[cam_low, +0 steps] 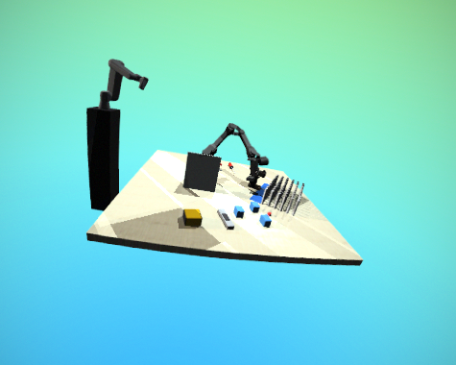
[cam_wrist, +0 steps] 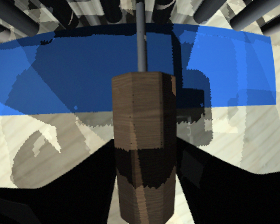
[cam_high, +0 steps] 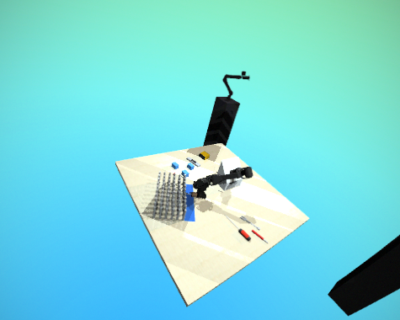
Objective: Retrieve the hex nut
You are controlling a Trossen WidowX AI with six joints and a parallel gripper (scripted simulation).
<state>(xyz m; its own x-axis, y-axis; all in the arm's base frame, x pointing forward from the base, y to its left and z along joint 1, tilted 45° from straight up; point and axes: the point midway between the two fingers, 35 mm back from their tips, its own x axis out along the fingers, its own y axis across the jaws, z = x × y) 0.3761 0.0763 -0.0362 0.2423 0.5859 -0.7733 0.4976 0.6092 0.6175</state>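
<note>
Now: the blue taped strip 70 mm ahead of my gripper tip, 10 mm to the left of it and 30 mm below it. From my gripper tip the other things lie so: grey forked tool: 260 mm behind, 400 mm to the left, 20 mm below; grey bar: 240 mm behind, 430 mm to the right, 10 mm below; wooden-handled tool: 90 mm ahead, 50 mm to the right.
</note>
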